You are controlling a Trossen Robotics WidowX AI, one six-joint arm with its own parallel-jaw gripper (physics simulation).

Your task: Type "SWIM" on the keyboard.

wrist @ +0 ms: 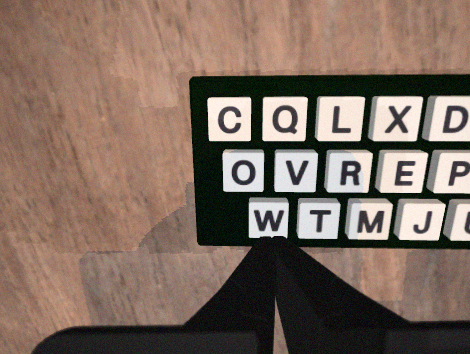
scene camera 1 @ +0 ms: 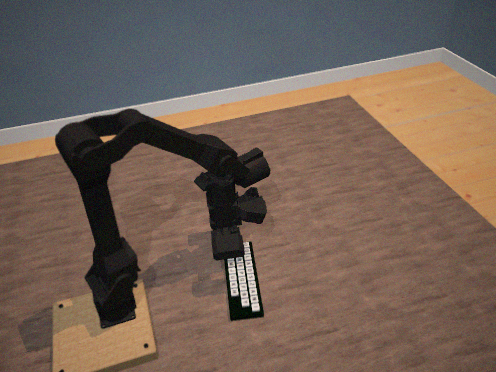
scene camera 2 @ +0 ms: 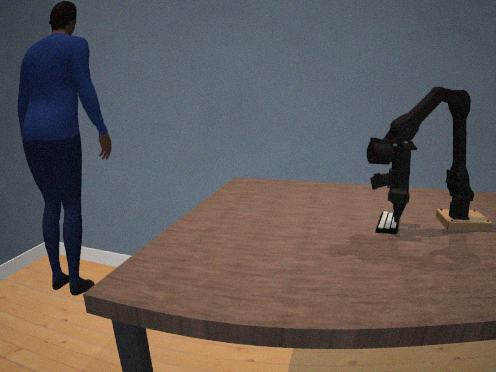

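Pixels of known places: gripper, fingertip midpoint: (wrist: 271,248) (scene camera 2: 395,222); arm's base at its link origin: (scene camera 1: 116,310) (scene camera 2: 458,217).
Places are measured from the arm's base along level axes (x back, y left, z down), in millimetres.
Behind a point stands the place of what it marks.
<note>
A dark green keyboard (scene camera 1: 237,311) @(z 15, x -219, y -78 mm) (scene camera 2: 379,230) @(z 19, x -299, y 93 mm) (wrist: 212,215) @(z 15, x -258, y 96 mm) with white letter keys lies flat on the table. In the wrist view its left end shows: the W key (wrist: 268,217) @(z 10, x -255, y 74 mm) is leftmost in the lowest row, with the T key (wrist: 319,219) @(z 10, x -250, y 56 mm) and the M key (wrist: 370,219) @(z 10, x -246, y 38 mm) to its right. The S and I keys do not show in the wrist view. My gripper (scene camera 2: 396,220) @(z 0, x -248, y 75 mm) (wrist: 271,248) @(z 0, x -248, y 75 mm) is shut and empty, pointing down. Its tips overlap the lower edge of the W key in the wrist view; whether they touch it I cannot tell. In scene camera 1 the gripper's body hides the tips and the keyboard's far end.
The arm's wooden base plate (scene camera 1: 107,345) @(z 0, x 25, y -70 mm) (scene camera 2: 467,225) @(z 10, x 13, y 63 mm) stands on the brown table (scene camera 1: 375,300) @(z 26, x -487, y -145 mm) (scene camera 2: 250,270) @(z 26, x -600, y 396 mm), beside the keyboard. A person in blue (scene camera 2: 55,90) stands beyond the table's far left corner in scene camera 2.
</note>
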